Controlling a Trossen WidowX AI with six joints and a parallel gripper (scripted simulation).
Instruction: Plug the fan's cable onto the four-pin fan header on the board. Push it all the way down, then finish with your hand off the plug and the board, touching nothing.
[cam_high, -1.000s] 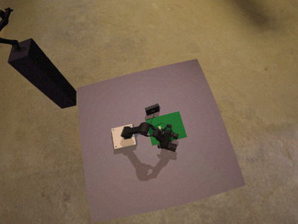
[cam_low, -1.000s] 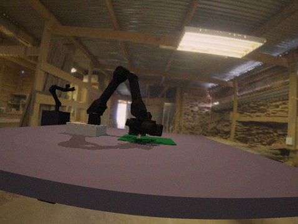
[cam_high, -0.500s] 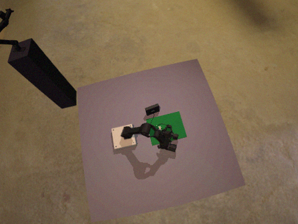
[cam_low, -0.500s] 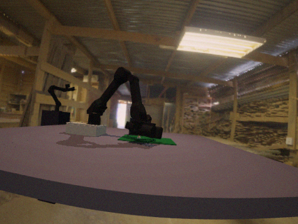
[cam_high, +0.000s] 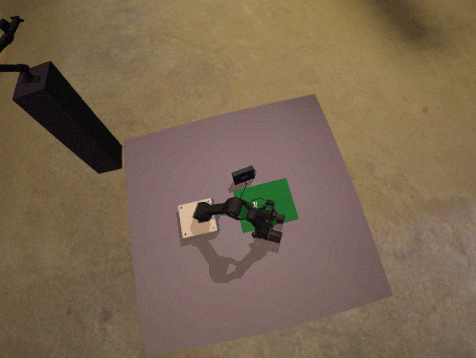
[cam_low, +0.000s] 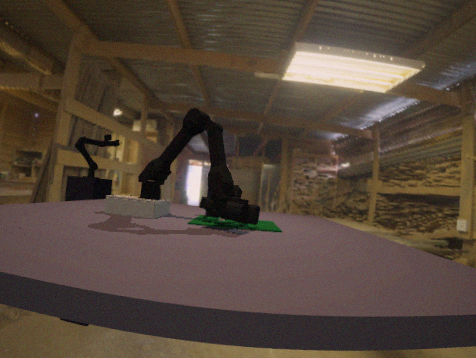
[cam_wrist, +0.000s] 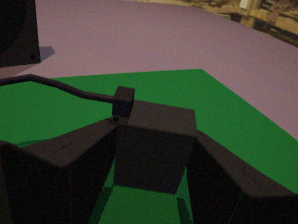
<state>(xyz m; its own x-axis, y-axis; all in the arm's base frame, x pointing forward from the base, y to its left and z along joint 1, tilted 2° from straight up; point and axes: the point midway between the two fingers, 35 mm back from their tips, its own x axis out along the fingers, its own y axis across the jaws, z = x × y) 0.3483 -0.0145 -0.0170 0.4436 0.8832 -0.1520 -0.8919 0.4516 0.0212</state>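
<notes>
The black fan plug is 1 cm below my gripper tip. Round my gripper tip: four-pin fan header 8 cm behind, 1 cm to the left, 3 cm below; green board 3 cm behind, 5 cm below; fan 11 cm behind, 16 cm to the left, 3 cm above.
</notes>
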